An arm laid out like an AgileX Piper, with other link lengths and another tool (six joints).
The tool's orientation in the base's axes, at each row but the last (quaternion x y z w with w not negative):
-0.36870 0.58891 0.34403 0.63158
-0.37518 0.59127 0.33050 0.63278
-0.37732 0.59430 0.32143 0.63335
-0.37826 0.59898 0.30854 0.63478
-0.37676 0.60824 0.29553 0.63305
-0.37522 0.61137 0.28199 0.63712
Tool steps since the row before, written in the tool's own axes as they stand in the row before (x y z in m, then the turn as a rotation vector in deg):
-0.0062 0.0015 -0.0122 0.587 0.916 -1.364
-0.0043 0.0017 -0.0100 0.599 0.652 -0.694
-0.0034 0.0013 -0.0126 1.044 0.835 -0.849
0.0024 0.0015 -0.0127 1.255 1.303 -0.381
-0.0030 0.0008 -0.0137 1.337 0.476 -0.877
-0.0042 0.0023 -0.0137 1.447 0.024 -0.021
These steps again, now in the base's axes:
-0.0077 -0.0099 0.0057 -1.424 -0.738 -0.688
-0.0068 -0.0077 0.0039 -0.860 -0.290 -0.665
-0.0078 -0.0100 0.0031 -1.057 -0.349 -1.127
-0.0077 -0.0102 -0.0025 -1.186 0.281 -1.390
-0.0084 -0.0108 0.0032 -0.762 -0.588 -1.362
-0.0100 -0.0096 0.0043 0.104 -0.148 -1.436

